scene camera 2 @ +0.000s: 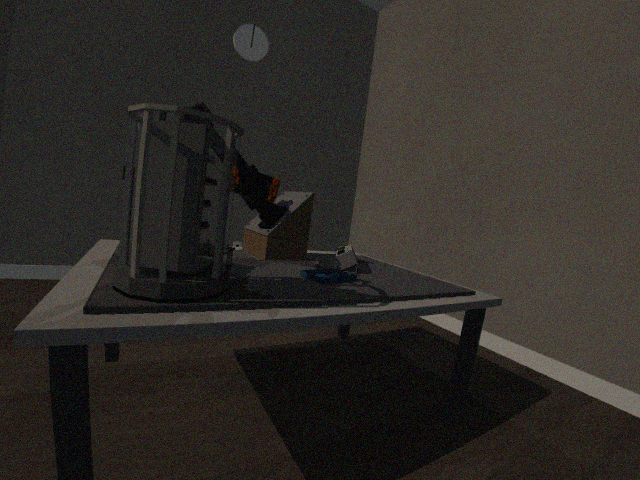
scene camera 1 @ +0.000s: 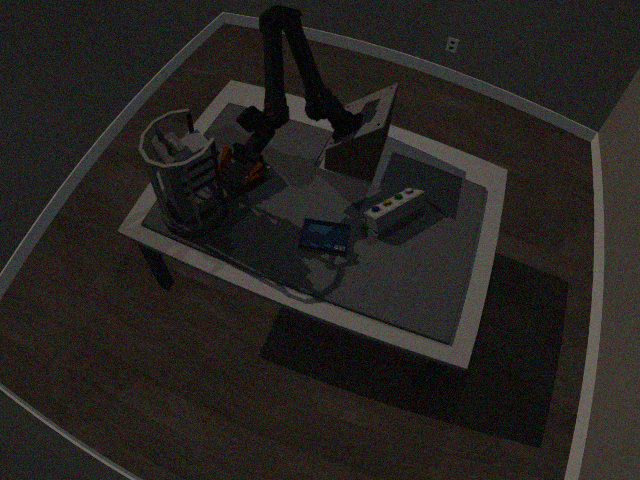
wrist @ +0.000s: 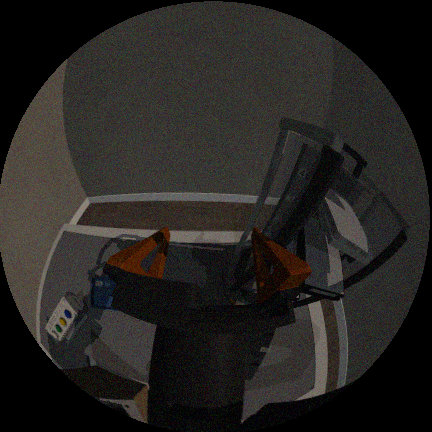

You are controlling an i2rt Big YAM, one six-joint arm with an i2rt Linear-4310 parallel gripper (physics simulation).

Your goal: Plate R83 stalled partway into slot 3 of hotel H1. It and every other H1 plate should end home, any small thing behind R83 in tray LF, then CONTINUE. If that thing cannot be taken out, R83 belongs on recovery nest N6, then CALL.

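Places are measured from the arm's base along level axes (x right, y ahead, z up), in centimetres.
Pixels of known places: gripper, fingertip midpoint: (scene camera 2: pixel 257 188) (scene camera 1: pixel 230 178) (wrist: pixel 209 231); arm's base at its link origin: (scene camera 2: pixel 274 218) (scene camera 1: pixel 348 127).
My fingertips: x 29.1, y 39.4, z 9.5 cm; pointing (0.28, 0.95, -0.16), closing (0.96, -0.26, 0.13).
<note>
For each thing: its top centre in the pictures, then the offset to it from my fingertips.
- tall round cage at its top centre: (wrist: pixel 363 153) (scene camera 2: pixel 188 113) (scene camera 1: pixel 175 131) dz +14.3, dx +17.7, dy -2.8 cm
- blue tray-like item at its top centre: (scene camera 2: pixel 329 272) (scene camera 1: pixel 325 234) (wrist: pixel 106 292) dz -22.9, dx -29.6, dy -2.2 cm
- white box with coloured buttons, top centre: (scene camera 1: pixel 398 201) (scene camera 2: pixel 347 246) dz -16.3, dx -50.6, dy -16.8 cm
A tall round cage (scene camera 1: pixel 174 164) (scene camera 2: pixel 138 206) with shelf-like slots stands at the left of the table. Its pale rim and posts also show at the right in the wrist view. Hotel H1, slot 3 and plate R83 cannot be told apart in the dim light, and no labels are readable. My gripper (scene camera 1: pixel 233 175) (wrist: pixel 209 231) is open and empty, with orange fingers spread wide, close beside the slotted side of the cage. A blue tray-like item (scene camera 1: pixel 324 236) (scene camera 2: pixel 328 277) (wrist: pixel 102 291) lies mid-table; whether it is tray LF cannot be told. Nest N6 is not identifiable.
A white box with coloured buttons (scene camera 1: pixel 395 207) (scene camera 2: pixel 347 256) (wrist: pixel 62 318) stands beyond the blue item. The arm is mounted on a wooden wedge (scene camera 1: pixel 356 157) (scene camera 2: pixel 290 237) at the back. A dark low object sits below the gripper, near the cage. A cable-like curved shadow crosses the front table edge.
</note>
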